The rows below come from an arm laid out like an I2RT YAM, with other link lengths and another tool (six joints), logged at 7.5 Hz.
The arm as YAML. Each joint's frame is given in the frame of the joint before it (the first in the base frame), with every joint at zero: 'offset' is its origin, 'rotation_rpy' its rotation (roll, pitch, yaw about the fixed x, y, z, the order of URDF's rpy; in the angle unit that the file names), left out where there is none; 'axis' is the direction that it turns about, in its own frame. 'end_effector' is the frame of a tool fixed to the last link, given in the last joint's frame.
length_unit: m
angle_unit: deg
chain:
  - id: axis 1
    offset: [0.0, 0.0, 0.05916]
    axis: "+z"
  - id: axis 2
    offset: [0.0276, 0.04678, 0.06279]
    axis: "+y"
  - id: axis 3
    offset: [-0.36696, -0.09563, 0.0]
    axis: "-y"
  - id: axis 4
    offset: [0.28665, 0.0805, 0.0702]
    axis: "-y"
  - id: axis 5
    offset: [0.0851, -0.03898, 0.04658]
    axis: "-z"
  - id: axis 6
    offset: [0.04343, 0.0, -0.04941]
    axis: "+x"
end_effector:
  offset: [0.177, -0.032, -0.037]
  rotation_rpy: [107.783, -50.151, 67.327]
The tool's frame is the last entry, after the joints.
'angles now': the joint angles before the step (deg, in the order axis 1, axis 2, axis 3, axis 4, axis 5, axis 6). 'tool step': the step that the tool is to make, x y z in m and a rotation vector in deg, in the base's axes. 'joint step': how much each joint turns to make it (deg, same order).
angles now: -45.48, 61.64, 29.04, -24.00, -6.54, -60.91
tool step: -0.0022, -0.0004, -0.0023, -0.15, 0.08, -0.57
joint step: -0.01, -0.09, -0.56, 0.56, 0.45, 0.38
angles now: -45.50, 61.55, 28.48, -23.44, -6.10, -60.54
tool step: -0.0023, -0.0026, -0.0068, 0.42, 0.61, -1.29
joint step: -0.03, 1.24, -0.50, 1.12, 0.81, 0.99
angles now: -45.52, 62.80, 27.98, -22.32, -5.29, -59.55
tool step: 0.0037, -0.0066, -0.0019, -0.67, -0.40, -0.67
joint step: 0.04, 1.30, -0.39, 2.49, 0.54, 0.49
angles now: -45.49, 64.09, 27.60, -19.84, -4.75, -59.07
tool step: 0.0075, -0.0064, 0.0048, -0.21, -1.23, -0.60
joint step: -0.02, 1.03, 0.85, 1.27, -0.27, 0.90
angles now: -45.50, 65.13, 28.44, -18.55, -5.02, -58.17
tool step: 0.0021, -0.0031, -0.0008, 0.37, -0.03, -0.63
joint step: -0.03, 1.06, 0.48, 0.39, 0.11, 0.66
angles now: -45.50, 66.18, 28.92, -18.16, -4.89, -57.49
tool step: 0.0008, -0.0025, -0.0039, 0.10, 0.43, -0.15
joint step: -0.03, 1.13, -0.09, 0.84, 0.27, -0.03
